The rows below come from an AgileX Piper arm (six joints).
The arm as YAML. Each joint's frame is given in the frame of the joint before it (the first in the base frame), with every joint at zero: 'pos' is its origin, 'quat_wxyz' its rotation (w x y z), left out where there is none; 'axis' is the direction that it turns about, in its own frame. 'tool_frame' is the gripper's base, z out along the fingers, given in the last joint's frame.
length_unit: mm
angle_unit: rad
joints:
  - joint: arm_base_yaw
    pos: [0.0, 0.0, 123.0]
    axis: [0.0, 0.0, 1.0]
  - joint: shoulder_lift
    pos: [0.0, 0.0, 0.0]
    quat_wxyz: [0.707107, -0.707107, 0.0, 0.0]
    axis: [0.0, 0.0, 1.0]
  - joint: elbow
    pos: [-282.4, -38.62, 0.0]
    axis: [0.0, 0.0, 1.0]
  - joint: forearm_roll
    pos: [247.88, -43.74, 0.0]
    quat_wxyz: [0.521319, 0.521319, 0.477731, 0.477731]
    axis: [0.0, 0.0, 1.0]
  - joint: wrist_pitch
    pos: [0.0, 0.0, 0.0]
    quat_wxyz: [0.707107, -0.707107, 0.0, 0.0]
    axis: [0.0, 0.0, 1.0]
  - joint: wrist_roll
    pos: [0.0, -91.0, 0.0]
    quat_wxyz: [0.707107, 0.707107, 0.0, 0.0]
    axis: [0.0, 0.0, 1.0]
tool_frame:
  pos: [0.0, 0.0, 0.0]
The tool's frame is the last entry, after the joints.
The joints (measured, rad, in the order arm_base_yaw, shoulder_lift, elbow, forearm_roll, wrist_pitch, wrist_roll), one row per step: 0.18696 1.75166 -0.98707 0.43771 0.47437 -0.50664; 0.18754 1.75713 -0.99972 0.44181 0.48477 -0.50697; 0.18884 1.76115 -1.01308 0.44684 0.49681 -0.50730; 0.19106 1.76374 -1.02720 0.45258 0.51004 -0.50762; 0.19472 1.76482 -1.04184 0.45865 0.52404 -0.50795; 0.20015 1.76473 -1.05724 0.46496 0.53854 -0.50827; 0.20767 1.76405 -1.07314 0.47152 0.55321 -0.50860; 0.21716 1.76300 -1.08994 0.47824 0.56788 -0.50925; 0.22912 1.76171 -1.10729 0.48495 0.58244 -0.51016; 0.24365 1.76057 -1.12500 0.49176 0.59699 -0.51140; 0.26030 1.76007 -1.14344 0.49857 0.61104 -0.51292; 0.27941 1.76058 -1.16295 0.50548 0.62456 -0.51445; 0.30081 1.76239 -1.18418 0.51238 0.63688 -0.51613; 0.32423 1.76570 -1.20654 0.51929 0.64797 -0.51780; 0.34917 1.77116 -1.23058 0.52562 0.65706 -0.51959
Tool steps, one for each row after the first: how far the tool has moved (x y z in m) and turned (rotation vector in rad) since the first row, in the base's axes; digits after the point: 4 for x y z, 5 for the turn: 0.0021 0.0011 0.0010 0.00532 0.00321 0.00177; 0.0041 0.0026 0.0027 0.01193 0.00596 0.00433; 0.0059 0.0044 0.0051 0.01964 0.00777 0.00791; 0.0076 0.0068 0.0081 0.02808 0.00836 0.01318; 0.0091 0.0098 0.0117 0.03714 0.00759 0.02046; 0.0103 0.0135 0.0157 0.04665 0.00601 0.02998; 0.0114 0.0180 0.0201 0.05646 0.00319 0.04192; 0.0122 0.0233 0.0248 0.06635 -0.00045 0.05679; 0.0127 0.0296 0.0296 0.07632 -0.00422 0.07469; 0.0129 0.0367 0.0345 0.08625 -0.00845 0.09502; 0.0130 0.0447 0.0393 0.09635 -0.01298 0.11781; 0.0129 0.0536 0.0442 0.10658 -0.01882 0.14281; 0.0127 0.0633 0.0490 0.11688 -0.02515 0.16953; 0.0125 0.0737 0.0535 0.12671 -0.03274 0.19753
